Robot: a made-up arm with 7 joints.
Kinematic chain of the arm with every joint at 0, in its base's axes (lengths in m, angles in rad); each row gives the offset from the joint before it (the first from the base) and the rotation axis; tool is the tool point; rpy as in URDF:
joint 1: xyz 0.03 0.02 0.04 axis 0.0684 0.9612 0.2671
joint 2: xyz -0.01 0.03 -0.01 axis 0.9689 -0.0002 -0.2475
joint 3: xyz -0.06 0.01 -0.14 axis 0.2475 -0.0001 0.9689
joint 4: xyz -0.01 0.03 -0.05 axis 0.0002 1 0
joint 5: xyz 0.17 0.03 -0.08 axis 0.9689 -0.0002 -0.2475
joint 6: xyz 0.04 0.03 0.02 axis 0.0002 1 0
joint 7: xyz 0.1 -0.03 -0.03 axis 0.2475 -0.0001 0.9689
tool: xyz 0.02 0.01 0 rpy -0.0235 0.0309 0.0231
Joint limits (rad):
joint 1: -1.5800..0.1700
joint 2: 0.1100..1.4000
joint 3: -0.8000..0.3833
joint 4: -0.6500..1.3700
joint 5: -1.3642..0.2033
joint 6: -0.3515..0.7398
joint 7: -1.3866..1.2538
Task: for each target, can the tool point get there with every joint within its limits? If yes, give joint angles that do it. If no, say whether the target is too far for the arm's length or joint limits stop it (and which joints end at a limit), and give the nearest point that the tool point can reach.
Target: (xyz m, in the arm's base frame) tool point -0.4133 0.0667 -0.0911
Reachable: no: joint limits stop it (at a limit: joint 1, joint 2, joint 3, joint 4, joint 6, joint 7) | nearest point -0.2449 0.1670 -0.3927 | short by 0.360 m
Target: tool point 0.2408 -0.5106 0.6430
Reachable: no: too far | nearest point 0.2387 -0.1968 0.2453 | short by 0.507 m
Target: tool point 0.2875 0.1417 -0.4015
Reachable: yes | joints -0.4491 0.2522 -0.3073 0.8309 -1.2107 0.4020 0.4537
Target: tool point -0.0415 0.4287 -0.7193
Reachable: no: too far | nearest point -0.0176 0.3016 -0.4686 | short by 0.282 m
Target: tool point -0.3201 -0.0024 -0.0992
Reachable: no: joint limits stop it (at a limit: joint 1, joint 2, joint 3, joint 4, joint 6, joint 7) | nearest point -0.2391 0.1518 -0.3970 | short by 0.345 m
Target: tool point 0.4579 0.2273 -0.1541
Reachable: yes | joints -0.7837 0.6550 -0.2820 0.6233 -1.1304 0.2732 -0.4563
